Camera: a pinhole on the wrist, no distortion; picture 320 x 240 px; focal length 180.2 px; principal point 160.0 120.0 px. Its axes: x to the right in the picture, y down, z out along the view. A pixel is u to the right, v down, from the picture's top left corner.
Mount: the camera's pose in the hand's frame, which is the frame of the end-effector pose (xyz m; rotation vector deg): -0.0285 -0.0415 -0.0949 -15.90 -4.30 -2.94
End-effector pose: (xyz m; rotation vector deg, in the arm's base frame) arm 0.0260 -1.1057 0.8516 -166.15 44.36 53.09
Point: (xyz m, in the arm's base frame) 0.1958 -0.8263 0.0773
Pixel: outside the picture
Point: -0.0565 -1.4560 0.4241
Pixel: 301.5 198.9
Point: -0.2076 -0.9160 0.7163
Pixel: 99.0 44.9
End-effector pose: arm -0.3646 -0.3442 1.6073 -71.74 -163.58 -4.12
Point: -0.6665 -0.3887 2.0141
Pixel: behind the camera
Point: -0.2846 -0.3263 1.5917
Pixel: 148.8 219.7
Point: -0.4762 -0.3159 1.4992
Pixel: 296.9 48.2
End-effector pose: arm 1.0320 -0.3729 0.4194 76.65 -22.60 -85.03
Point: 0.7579 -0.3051 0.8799
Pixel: 61.2 153.8
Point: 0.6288 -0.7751 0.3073
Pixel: 305.4 45.3
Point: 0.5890 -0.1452 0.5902
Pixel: 36.3 9.2
